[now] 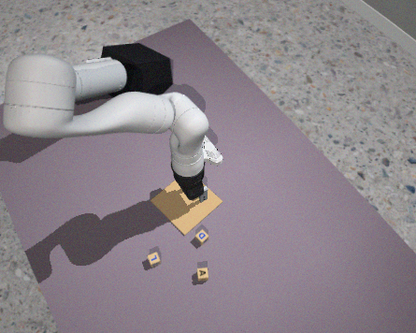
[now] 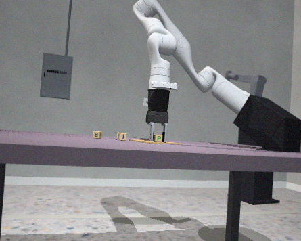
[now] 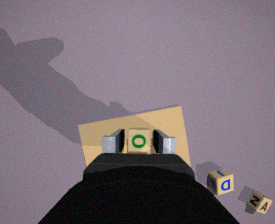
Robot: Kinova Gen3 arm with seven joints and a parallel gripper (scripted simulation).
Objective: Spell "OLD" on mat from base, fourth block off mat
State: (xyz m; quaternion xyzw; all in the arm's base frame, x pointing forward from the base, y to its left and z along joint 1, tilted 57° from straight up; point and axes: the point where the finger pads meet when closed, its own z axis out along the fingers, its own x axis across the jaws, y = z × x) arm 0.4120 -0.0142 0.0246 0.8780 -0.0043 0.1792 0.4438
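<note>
The O block is 1 cm below my hand. The rest, counted from my hand: L block: 7 cm ahead, 21 cm to the right, 1 cm below; D block: 10 cm ahead, 8 cm to the right, 1 cm below; tan mat: 1 cm behind, 4 cm to the right, 2 cm below.
</note>
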